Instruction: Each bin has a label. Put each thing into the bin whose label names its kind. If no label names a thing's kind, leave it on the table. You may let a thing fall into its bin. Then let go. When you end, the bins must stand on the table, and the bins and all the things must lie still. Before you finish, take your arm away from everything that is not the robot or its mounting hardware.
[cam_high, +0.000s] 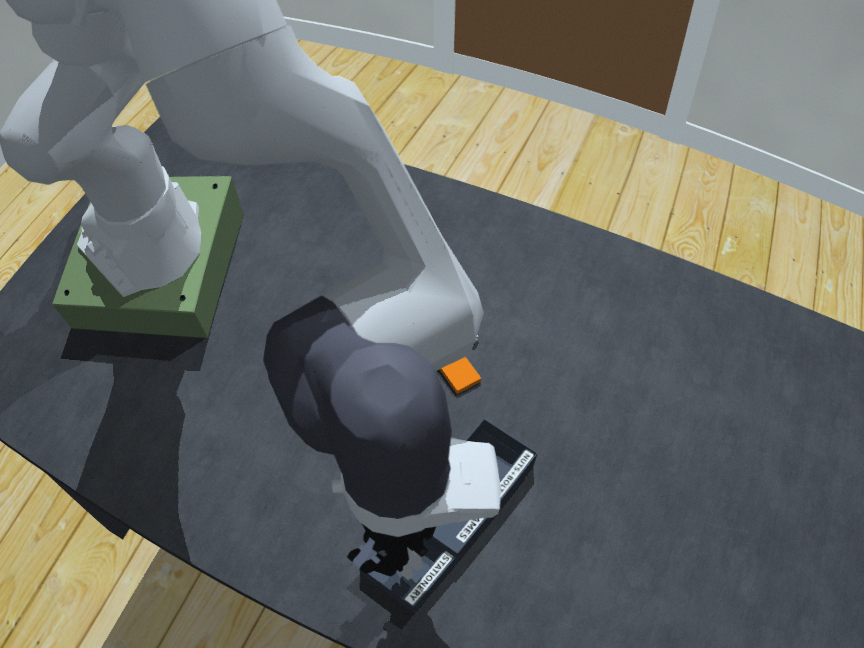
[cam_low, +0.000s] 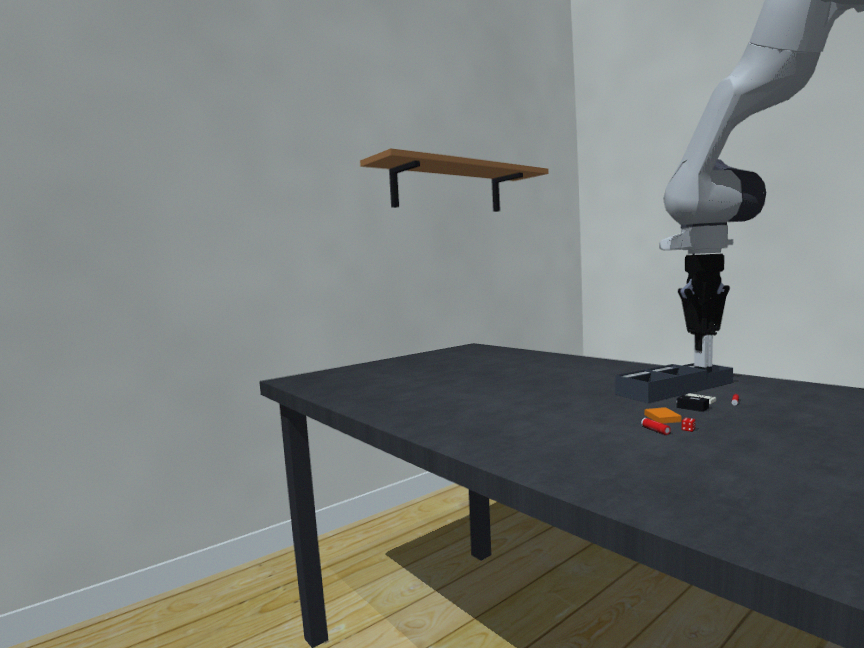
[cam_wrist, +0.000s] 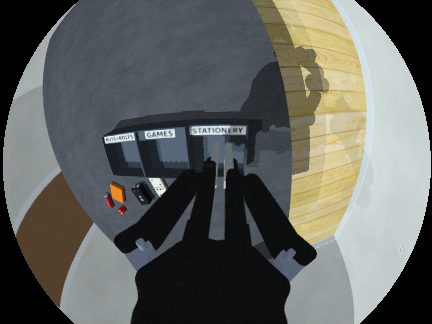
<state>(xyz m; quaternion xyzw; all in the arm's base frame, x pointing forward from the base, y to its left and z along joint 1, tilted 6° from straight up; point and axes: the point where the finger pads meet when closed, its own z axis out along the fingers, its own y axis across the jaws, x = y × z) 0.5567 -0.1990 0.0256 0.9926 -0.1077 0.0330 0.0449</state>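
Now: hand 10 mm short of the bin tray, 90 mm to the right of it and 50 mm above it. The rest, counted from my hand: black 9V battery 80 mm behind, 200 mm to the left, 60 mm below; orange block 80 mm behind, 280 mm to the left, 60 mm below; white domino 70 mm behind, 140 mm to the left, 60 mm below.
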